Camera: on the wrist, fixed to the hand. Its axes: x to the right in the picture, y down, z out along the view.
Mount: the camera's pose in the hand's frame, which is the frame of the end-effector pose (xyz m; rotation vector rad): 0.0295 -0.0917 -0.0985 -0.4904 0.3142 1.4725
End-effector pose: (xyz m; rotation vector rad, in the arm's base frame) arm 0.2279 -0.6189 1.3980 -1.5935 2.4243 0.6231
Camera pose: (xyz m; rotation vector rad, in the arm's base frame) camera 0.3070 -0.7174 1.4529 -0.3010 -2.3561 -0.8146
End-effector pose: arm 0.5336 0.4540 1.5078 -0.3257 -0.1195 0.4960
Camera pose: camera 0.6192 0.3649 1.4468 -0.9664 0.3552 1.8711
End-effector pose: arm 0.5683 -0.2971 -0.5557 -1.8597 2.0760 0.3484
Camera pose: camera 0.6485 -0.3736 -0.4739 0.0840 -2.6133 -0.7334
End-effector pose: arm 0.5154 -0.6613 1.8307 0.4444 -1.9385 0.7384
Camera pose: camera 0.6216 -0.6645 1.9184 -1.4629 -1.8077 1.0287
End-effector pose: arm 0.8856 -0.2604 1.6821 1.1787 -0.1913 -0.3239
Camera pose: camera 0.9306 -0.2161 1.5596 0.3653 -0.5992 1.0496
